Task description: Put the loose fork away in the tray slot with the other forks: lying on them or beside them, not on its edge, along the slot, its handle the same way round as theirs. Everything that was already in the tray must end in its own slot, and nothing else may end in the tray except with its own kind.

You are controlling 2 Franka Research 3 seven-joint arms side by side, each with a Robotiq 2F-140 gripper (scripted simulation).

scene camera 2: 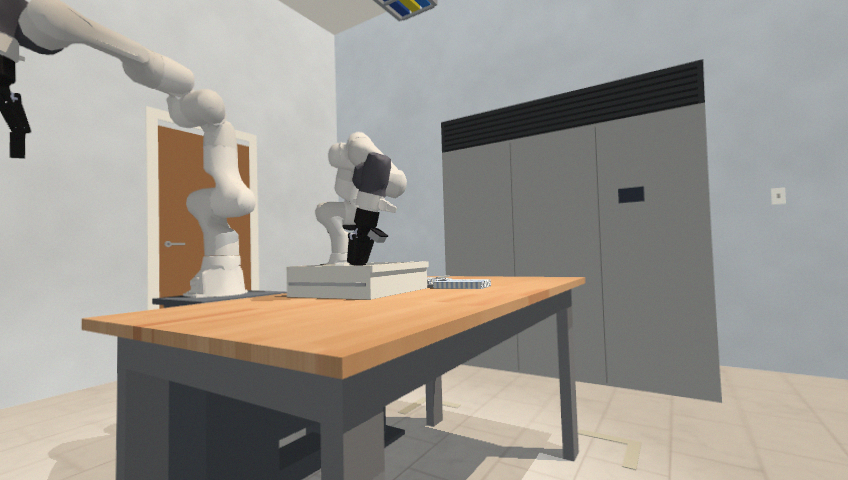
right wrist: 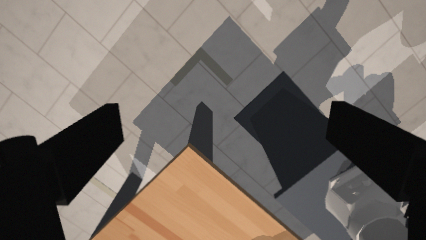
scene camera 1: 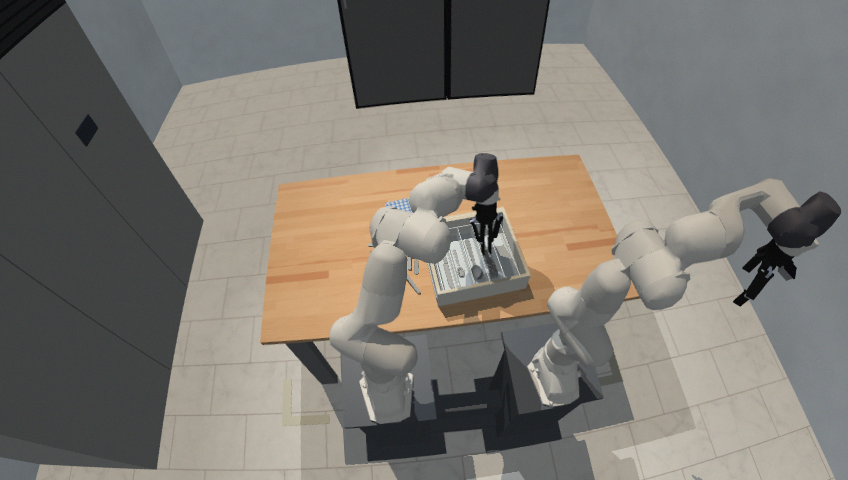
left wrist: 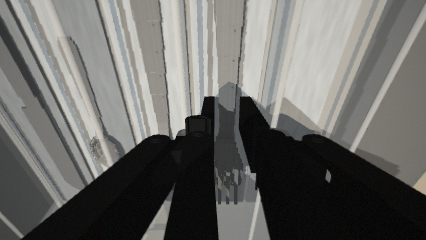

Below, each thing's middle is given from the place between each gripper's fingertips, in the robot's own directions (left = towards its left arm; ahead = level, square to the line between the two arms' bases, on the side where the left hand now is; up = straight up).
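Scene:
The cutlery tray (scene camera 1: 502, 256) is 380 mm below my right hand (scene camera 1: 741, 286), and it is also 790 mm to the left of that hand and 430 mm ahead of it.
As for my left hand, it is 3 cm above the cutlery tray, 3 cm past it and 6 cm to the right of it.

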